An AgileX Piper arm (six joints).
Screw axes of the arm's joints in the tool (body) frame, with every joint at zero. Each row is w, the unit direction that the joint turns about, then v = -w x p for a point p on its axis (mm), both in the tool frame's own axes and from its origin. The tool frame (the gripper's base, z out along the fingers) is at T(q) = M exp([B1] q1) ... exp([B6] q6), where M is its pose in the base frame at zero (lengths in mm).
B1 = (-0.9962, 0, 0.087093, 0, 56.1, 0)
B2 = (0, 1, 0, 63.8, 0, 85)
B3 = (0, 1, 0, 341.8, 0, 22)
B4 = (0, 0, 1, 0, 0, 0)
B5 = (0, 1, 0, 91, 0, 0)
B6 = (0, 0, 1, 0, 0, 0)
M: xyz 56.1 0 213.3 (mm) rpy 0 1.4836 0 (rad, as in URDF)
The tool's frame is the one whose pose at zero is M.
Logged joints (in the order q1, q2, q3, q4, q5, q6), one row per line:
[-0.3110, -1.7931, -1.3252, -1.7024, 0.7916, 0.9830]
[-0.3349, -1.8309, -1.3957, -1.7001, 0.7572, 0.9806]
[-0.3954, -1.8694, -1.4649, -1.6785, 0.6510, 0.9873]
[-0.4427, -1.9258, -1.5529, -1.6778, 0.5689, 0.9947]
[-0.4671, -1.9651, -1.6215, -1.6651, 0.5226, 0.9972]
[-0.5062, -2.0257, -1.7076, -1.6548, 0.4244, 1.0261]
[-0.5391, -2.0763, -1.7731, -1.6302, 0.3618, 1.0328]
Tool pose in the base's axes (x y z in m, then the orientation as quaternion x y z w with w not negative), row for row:
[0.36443, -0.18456, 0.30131, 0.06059, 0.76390, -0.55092, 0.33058]
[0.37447, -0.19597, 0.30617, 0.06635, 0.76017, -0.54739, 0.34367]
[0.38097, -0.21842, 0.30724, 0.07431, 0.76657, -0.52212, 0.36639]
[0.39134, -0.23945, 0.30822, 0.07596, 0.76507, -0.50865, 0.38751]
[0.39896, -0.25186, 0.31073, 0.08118, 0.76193, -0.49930, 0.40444]
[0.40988, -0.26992, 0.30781, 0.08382, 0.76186, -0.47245, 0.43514]
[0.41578, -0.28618, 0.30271, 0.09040, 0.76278, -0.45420, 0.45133]
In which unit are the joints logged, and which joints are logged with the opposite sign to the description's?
The joints are logged in radians. Opposite sign: q2.
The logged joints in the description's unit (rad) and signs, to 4 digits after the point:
[-0.3110, 1.7931, -1.3252, -1.7024, 0.7916, 0.9830]
[-0.3349, 1.8309, -1.3957, -1.7001, 0.7572, 0.9806]
[-0.3954, 1.8694, -1.4649, -1.6785, 0.6510, 0.9873]
[-0.4427, 1.9258, -1.5529, -1.6778, 0.5689, 0.9947]
[-0.4671, 1.9651, -1.6215, -1.6651, 0.5226, 0.9972]
[-0.5062, 2.0257, -1.7076, -1.6548, 0.4244, 1.0261]
[-0.5391, 2.0763, -1.7731, -1.6302, 0.3618, 1.0328]

